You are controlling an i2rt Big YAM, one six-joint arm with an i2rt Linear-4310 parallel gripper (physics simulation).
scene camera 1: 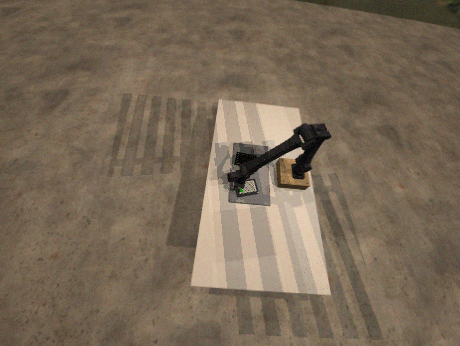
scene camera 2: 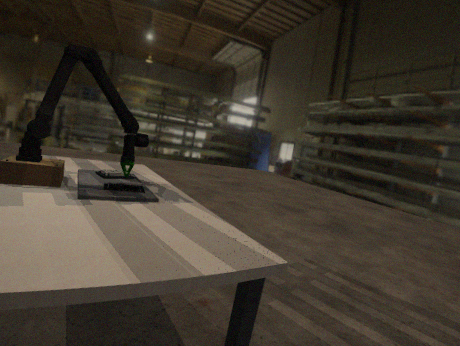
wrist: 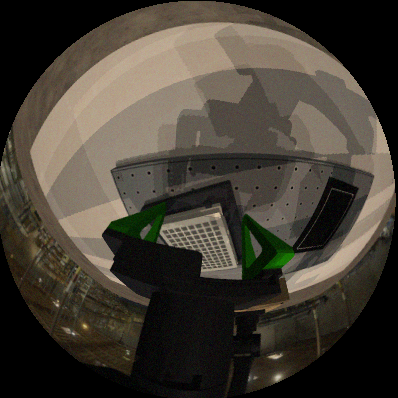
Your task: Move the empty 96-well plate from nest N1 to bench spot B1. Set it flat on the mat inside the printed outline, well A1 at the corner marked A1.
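Places are measured from the arm's base along level axes (x back, y right, z up), in millimetres.
Where they show: gripper, fingertip midpoint: (scene camera 1: 238, 185) (scene camera 2: 126, 175) (wrist: 204, 212); arm's base, link origin: (scene camera 1: 297, 171) (scene camera 2: 29, 159) (wrist: 246, 312).
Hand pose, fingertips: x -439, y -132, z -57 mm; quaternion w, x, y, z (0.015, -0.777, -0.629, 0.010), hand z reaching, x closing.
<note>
Each offset is from my fingertips to the centre of the thing. Level surfaces: height alone.
The pale 96-well plate @[dx +59, dy -7, dz +7 mm] (scene camera 1: 249, 186) (scene camera 2: 111, 174) (wrist: 215, 242) lies in a dark nest @[dx +59, dy -8, dz -1 mm] (wrist: 232, 210) on the grey perforated board (scene camera 1: 261, 199) (scene camera 2: 90, 191) (wrist: 200, 179). The black mat @[dz -10 mm] (scene camera 1: 244, 158) (scene camera 2: 124, 187) (wrist: 325, 215) with a thin light outline lies at the board's other end. Its corner mark is too small to read. My gripper (scene camera 1: 240, 190) (scene camera 2: 127, 175) (wrist: 204, 212) is open and empty, with its green fingertips close to the plate's side farthest from the arm base. In the wrist view, the fingers appear on either side of the plate, and the gripper body hides part of it.
The arm base stands on a wooden block (scene camera 1: 284, 181) (scene camera 2: 32, 172) beside the board. The arm reaches over the board between the mat and the nest. The white table @[dz -24 mm] (scene camera 1: 250, 250) (scene camera 2: 50, 240) carries board and block. Striped shadows cross it. Shelving (scene camera 2: 370, 145) stands in the background.
</note>
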